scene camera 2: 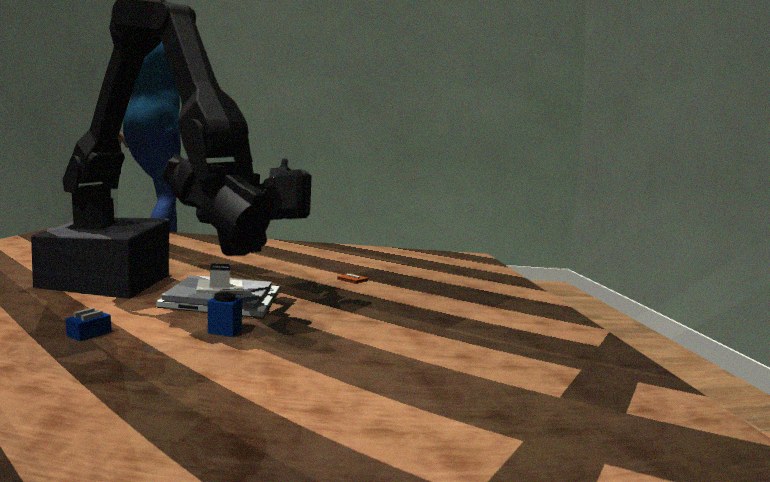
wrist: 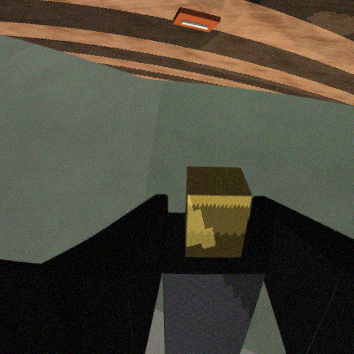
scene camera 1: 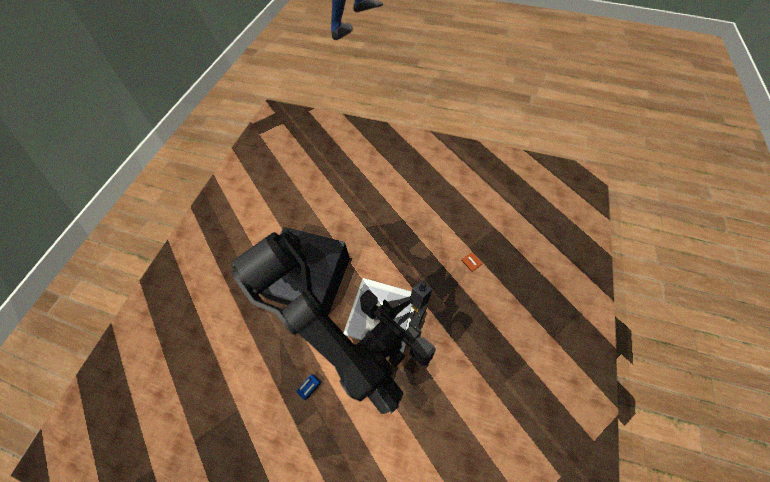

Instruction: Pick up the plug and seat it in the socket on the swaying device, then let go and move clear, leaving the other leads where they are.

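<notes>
My gripper [scene camera 1: 416, 310] [wrist: 209, 207] is shut on the plug, a dark grey body with a yellow block-shaped tip [wrist: 218, 225]. In the wrist view, the plug sits between the two black fingers. A small yellow part also shows between the gripper parts in scene camera 1. In scene camera 2 the arm hides the plug. The device [scene camera 1: 356, 323] [scene camera 2: 176, 298] is a white and grey plate, partly under the arm in scene camera 1. A pale upright block with a dark top [scene camera 2: 219, 277], which looks like the socket, stands on it. The gripper is above the table, apart from that block.
A blue box with a round black top [scene camera 2: 224, 317] stands close in front of the device. A blue block with two pale strips [scene camera 1: 308, 387] [scene camera 2: 88, 326] and a flat orange block with a white strip [scene camera 1: 471, 262] [scene camera 2: 352, 277] [wrist: 197, 21] lie apart. A person [scene camera 2: 152, 119] stands behind.
</notes>
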